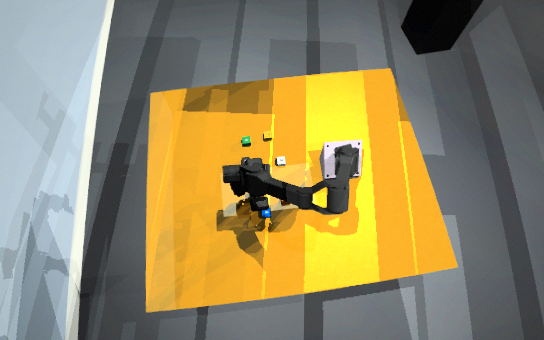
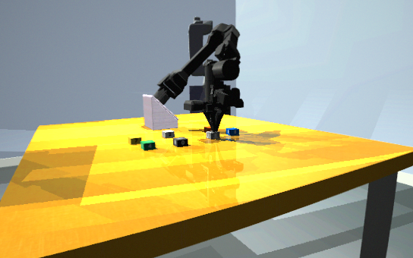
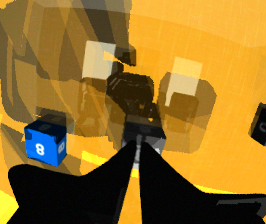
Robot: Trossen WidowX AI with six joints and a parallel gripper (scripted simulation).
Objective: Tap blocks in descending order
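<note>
Now: the grey block 10 mm below my gripper tip and 10 mm behind it. From my gripper tip the other things lie so: orange block 90 mm behind, 50 mm to the left, 10 mm below; blue block 80 mm to the left, 10 mm below, 10 mm behind; black block 130 mm to the right, 20 mm ahead, 10 mm below.
</note>
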